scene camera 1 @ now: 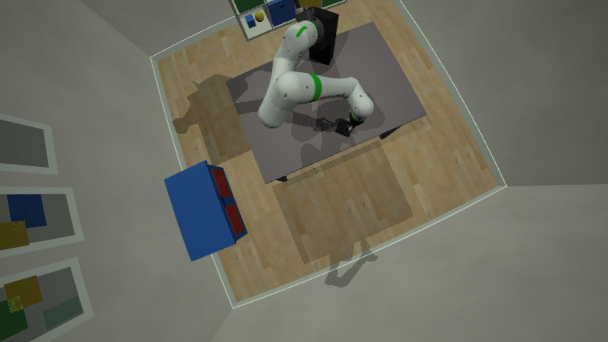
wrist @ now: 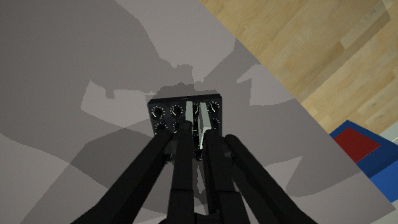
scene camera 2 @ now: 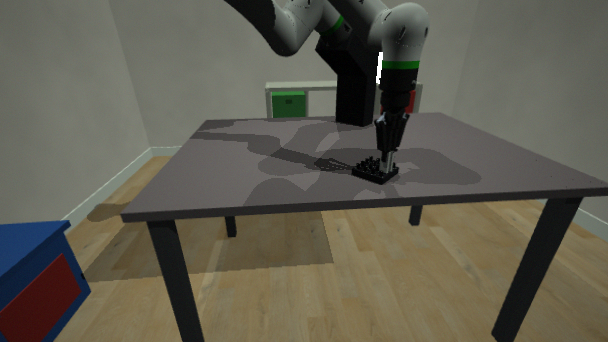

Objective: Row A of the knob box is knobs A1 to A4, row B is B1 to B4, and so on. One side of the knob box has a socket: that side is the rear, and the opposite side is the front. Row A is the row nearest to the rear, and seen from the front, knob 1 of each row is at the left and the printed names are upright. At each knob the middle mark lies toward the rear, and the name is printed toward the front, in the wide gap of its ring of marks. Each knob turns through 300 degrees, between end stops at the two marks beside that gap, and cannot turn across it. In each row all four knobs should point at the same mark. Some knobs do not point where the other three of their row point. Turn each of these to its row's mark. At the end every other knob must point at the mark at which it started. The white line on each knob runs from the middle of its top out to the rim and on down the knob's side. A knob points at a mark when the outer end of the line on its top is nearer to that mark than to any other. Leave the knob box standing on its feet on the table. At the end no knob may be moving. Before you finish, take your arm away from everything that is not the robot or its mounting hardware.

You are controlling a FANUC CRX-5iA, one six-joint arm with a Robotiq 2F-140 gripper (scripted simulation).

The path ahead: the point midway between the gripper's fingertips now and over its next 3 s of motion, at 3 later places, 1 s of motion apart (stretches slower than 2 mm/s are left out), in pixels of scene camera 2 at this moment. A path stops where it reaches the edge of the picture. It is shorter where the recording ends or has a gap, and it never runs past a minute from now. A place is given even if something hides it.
My gripper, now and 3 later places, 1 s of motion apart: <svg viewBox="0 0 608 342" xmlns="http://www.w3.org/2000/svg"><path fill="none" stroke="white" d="M385 170L387 159L387 157L387 155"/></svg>
